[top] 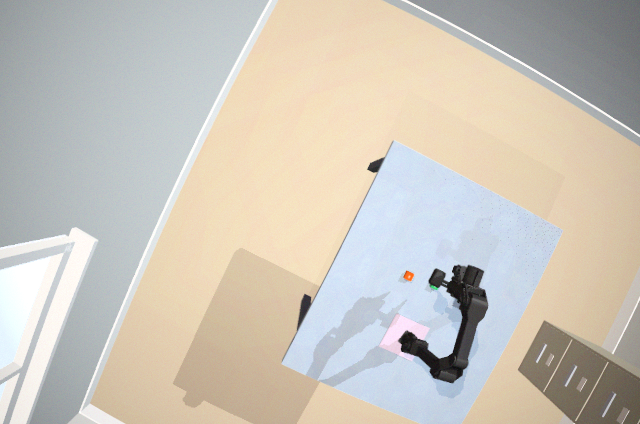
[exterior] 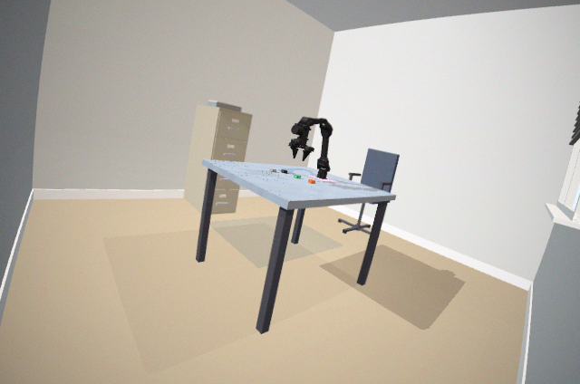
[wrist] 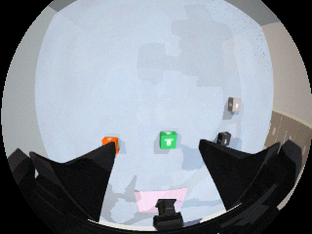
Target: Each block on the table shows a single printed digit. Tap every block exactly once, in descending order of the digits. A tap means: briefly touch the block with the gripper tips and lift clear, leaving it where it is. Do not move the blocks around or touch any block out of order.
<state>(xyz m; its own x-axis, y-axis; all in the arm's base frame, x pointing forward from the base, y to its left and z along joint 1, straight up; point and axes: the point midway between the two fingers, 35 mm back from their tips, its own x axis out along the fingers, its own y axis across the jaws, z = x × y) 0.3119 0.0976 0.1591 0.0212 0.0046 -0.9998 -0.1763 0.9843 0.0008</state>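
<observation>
Right now the green block is 5 cm behind my gripper tip, 4 cm to the right of it and 12 cm below it. Also, from my gripper tip: grey block: 6 cm ahead, 19 cm to the right, 12 cm below; orange block: 8 cm behind, 8 cm to the left, 12 cm below; dark block: 3 cm behind, 19 cm to the right, 12 cm below.
</observation>
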